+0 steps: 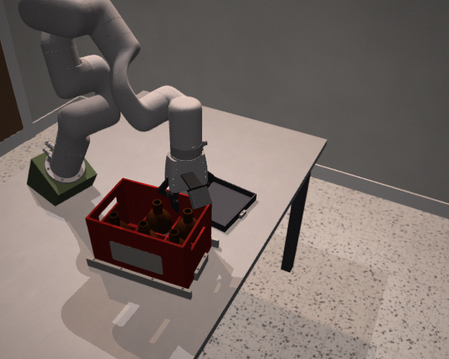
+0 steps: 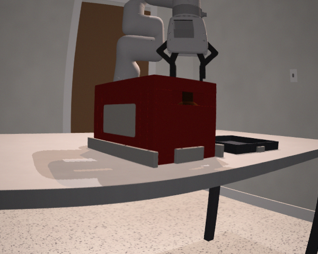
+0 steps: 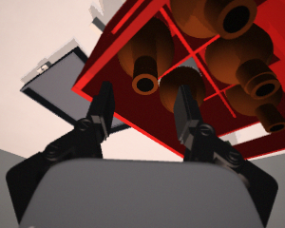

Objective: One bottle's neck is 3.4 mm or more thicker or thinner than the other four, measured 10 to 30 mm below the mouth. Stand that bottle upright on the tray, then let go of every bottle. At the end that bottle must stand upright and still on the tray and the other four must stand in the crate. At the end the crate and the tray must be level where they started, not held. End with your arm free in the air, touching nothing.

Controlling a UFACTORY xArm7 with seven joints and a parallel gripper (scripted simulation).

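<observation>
The red crate is 9 cm behind my hand, 5 cm to the right of it and 11 cm below it. Also, from my hand: black tray: 4 cm behind, 24 cm to the left, 18 cm below.
</observation>
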